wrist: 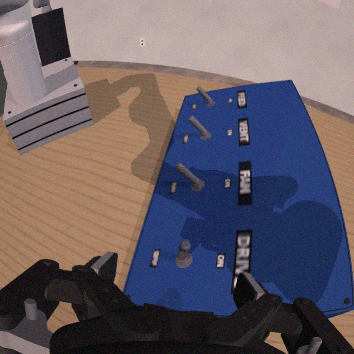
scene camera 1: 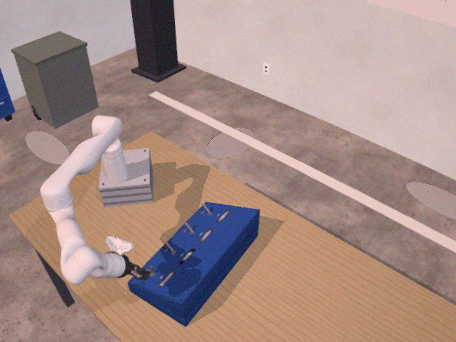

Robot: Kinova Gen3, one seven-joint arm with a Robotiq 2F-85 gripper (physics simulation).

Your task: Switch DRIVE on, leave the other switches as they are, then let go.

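Frame: origin at the arm's base, x ahead, y left, z up, level; centimetres.
Seen in the pictures: gripper, fingertip midpoint: (wrist: 176, 277) (scene camera 1: 137, 265); arm's base at its link origin: (wrist: 31, 94) (scene camera 1: 118, 176).
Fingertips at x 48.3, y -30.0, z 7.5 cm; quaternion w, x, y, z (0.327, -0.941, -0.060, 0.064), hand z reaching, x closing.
Pixels of each thing's top centre, then the offset from my fingertips to it. "*": a spot on its surface instead. Level surfaces: height alone.
- DRIVE lever at a spot on its surface: (wrist: 184, 254) * dx -0.5, dy +5.0, dz -8.3 cm
- FAN lever at a spot on its surface: (wrist: 190, 176) * dx -2.9, dy +17.0, dz -9.3 cm
- VENT lever at a spot on its surface: (wrist: 200, 127) * dx -4.1, dy +28.9, dz -9.5 cm
- farthest lever at a spot on its surface: (wrist: 205, 96) * dx -5.5, dy +40.7, dz -9.6 cm
- wooden table at its surface level: dz -20.1 cm
The blue switch panel (scene camera 1: 235, 225) (wrist: 300, 150) lies on the table. In the wrist view, the DRIVE lever (wrist: 184, 254) is foreshortened and leans differently from the others, away from OFF and seemingly toward ON. The FAN lever (wrist: 190, 176), the VENT lever (wrist: 200, 127) and the farthest lever (wrist: 205, 96) all lean toward OFF. The farthest label is small and hard to read. My gripper (scene camera 1: 144, 273) (wrist: 176, 277) is open and empty at the DRIVE end of the panel. The DRIVE lever shows beyond and between the fingertips, apparently not held.
The arm's grey base block (scene camera 1: 127, 195) (wrist: 55, 120) stands on the wooden table (scene camera 1: 300, 280) (wrist: 100, 200), beyond the panel's OFF side. The arm's shadow falls across the panel. A grey cabinet (scene camera 1: 70, 85) and a dark column (scene camera 1: 155, 40) stand on the floor behind the table.
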